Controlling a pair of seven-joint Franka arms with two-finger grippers.
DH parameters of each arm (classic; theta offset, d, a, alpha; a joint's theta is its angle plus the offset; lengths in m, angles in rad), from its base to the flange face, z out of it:
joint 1: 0 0.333 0 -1.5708
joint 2: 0 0 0 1.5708
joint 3: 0 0.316 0.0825 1.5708
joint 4: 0 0 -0.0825 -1.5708
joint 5: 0 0.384 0 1.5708
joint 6: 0 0 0.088 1.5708
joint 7: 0 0.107 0 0
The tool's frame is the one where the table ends.
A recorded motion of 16 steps. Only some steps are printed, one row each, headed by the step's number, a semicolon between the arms.
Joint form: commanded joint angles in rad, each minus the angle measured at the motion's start. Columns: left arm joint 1, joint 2, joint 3, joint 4, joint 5, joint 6, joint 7; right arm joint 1, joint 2, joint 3, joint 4, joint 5, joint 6, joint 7.
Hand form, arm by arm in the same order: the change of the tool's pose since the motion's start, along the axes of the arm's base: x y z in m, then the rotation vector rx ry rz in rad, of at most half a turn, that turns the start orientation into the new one. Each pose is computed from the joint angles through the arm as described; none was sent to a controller.
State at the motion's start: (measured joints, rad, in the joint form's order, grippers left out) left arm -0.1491 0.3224 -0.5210 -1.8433 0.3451 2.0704 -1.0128; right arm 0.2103 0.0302 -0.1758 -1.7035 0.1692 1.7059 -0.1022
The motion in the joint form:
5: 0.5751 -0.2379 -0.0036 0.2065 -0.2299 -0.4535 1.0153; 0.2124 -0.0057 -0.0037 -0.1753 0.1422 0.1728 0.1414
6: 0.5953 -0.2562 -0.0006 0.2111 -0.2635 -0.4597 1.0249; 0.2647 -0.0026 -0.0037 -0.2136 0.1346 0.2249 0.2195
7: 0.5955 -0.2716 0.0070 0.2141 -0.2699 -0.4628 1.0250; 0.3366 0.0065 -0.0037 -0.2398 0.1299 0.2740 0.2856
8: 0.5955 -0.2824 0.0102 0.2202 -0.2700 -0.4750 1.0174; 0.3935 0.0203 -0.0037 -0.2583 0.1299 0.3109 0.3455
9: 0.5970 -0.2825 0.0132 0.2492 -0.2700 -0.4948 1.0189; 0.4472 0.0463 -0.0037 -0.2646 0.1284 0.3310 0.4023
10: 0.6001 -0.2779 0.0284 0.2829 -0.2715 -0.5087 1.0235; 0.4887 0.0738 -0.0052 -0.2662 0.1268 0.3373 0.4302
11: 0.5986 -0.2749 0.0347 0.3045 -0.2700 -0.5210 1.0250; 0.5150 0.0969 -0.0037 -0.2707 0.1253 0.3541 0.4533
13: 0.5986 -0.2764 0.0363 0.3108 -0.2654 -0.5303 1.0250; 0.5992 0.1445 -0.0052 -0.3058 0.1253 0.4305 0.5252
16: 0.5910 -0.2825 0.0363 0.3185 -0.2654 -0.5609 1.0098; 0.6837 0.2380 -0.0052 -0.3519 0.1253 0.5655 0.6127
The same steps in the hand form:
5: 0.0650 0.3211 0.1866 -0.0519 0.1795 -0.2908; -0.0243 0.1228 -0.0637 0.1194 0.0499 -0.0040
6: 0.0613 0.3293 0.1973 -0.0775 0.1640 -0.2749; -0.0329 0.1487 -0.0796 0.1037 0.0573 -0.0397
7: 0.0581 0.3315 0.2060 -0.0756 0.1507 -0.2667; -0.0452 0.1856 -0.0932 0.0915 0.0591 -0.0435
8: 0.0548 0.3323 0.2133 -0.0703 0.1470 -0.2549; -0.0564 0.2149 -0.1066 0.0815 0.0675 -0.0549
9: 0.0544 0.3352 0.2253 -0.0699 0.1376 -0.2505; -0.0672 0.2434 -0.1226 0.0625 0.0877 -0.0621
10: 0.0558 0.3461 0.2375 -0.0730 0.1216 -0.2361; -0.0764 0.2647 -0.1385 0.0408 0.1098 -0.0515
11: 0.0560 0.3496 0.2451 -0.0725 0.1150 -0.2320; -0.0826 0.2793 -0.1525 0.0251 0.1196 -0.0505
13: 0.0549 0.3509 0.2480 -0.0674 0.1171 -0.2294; -0.1071 0.3174 -0.1896 -0.0068 0.1267 -0.0575
16: 0.0501 0.3462 0.2521 -0.0657 0.1335 -0.2191; -0.1338 0.3519 -0.2526 -0.0539 0.1178 -0.0891

